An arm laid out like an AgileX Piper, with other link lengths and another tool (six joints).
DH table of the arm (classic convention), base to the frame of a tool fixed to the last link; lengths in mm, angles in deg. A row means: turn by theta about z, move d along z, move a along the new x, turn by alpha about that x. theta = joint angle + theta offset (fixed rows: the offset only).
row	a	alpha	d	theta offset
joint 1	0.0	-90.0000	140.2	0.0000
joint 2	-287.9	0.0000	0.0	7.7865
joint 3	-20.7	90.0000	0.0	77.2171
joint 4	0.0	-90.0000	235.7	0.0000
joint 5	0.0	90.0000	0.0	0.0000
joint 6	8.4	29.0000	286.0	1.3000
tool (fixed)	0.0	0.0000	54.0	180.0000
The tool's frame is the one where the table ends.
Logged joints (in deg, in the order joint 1, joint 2, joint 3, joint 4, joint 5, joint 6), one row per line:
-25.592, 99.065, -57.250, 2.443, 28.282, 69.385
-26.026, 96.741, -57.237, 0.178, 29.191, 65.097
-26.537, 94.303, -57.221, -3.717, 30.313, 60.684
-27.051, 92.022, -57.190, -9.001, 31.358, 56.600
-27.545, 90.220, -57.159, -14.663, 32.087, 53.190
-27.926, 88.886, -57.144, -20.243, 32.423, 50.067
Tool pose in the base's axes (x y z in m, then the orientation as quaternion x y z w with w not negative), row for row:
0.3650, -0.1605, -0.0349, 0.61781, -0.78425, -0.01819, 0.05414
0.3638, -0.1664, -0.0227, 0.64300, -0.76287, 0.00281, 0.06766
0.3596, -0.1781, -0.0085, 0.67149, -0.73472, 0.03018, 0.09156
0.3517, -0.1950, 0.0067, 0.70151, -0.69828, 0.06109, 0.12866
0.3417, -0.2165, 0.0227, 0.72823, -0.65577, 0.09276, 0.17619
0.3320, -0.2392, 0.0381, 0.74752, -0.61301, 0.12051, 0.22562
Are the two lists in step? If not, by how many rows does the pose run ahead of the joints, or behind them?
The pose runs 1 row behind the joints: the pose in row i belongs to the joints in row i - 1.
